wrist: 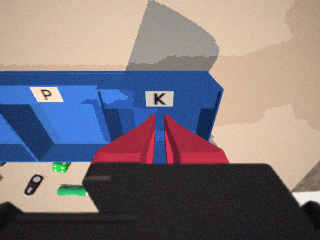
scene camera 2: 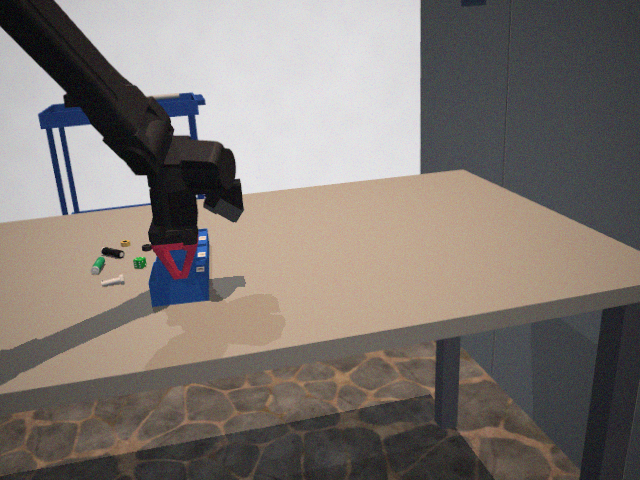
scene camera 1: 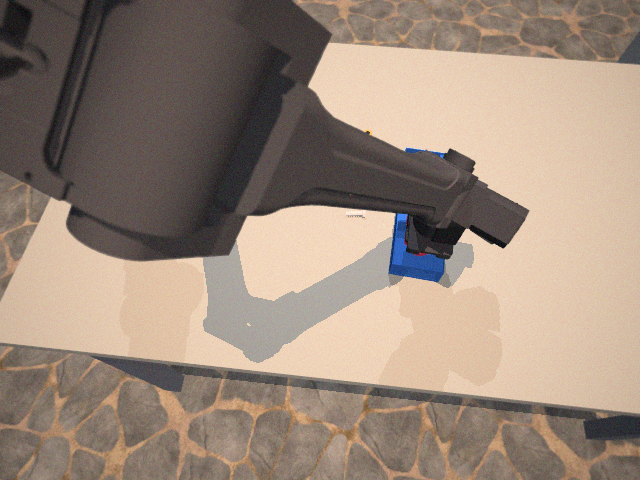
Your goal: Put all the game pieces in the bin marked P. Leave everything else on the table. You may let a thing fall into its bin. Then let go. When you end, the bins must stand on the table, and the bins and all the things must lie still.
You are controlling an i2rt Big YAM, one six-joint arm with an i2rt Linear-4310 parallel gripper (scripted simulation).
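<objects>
My gripper is visible in scene camera 1 (418, 251), scene camera 2 and the wrist view. A spot on my gripper (wrist: 201, 187) is the same spot as (scene camera 2: 197, 234). A blue bin is visible in scene camera 1 (402, 263), scene camera 2 and the wrist view. For the blue bin (wrist: 200, 136) and (scene camera 2: 164, 290) are the same spot.
</objects>
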